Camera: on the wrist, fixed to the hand. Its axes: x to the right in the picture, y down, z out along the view.
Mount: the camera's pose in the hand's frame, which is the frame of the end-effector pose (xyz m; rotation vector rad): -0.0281 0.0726 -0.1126 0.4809 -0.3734 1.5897
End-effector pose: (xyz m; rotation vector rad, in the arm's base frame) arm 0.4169 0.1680 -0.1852 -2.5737 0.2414 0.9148
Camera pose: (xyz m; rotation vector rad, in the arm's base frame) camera 0.4382 0.0556 -0.1101 -1.3209 2.1728 1.4344
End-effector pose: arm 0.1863 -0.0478 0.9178 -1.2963 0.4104 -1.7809
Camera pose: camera 0.1212 -0.0911 0.8054 -0.5187 0.5137 -0.2356
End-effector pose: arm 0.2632 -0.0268 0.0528 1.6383 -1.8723 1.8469
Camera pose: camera 0.1593 0.0545 0.0163 -0.0623 1.4885 -1.0342
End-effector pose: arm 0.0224 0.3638 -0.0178 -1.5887 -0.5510 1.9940
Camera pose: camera 0.1260 0.2886 -0.0663 0.9589 -1.0644 -2.2055
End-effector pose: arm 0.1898 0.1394 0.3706 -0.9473 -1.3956 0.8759
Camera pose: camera 0.3056 0.1392 0.2977 -1.4759 -0.3686 2.4996
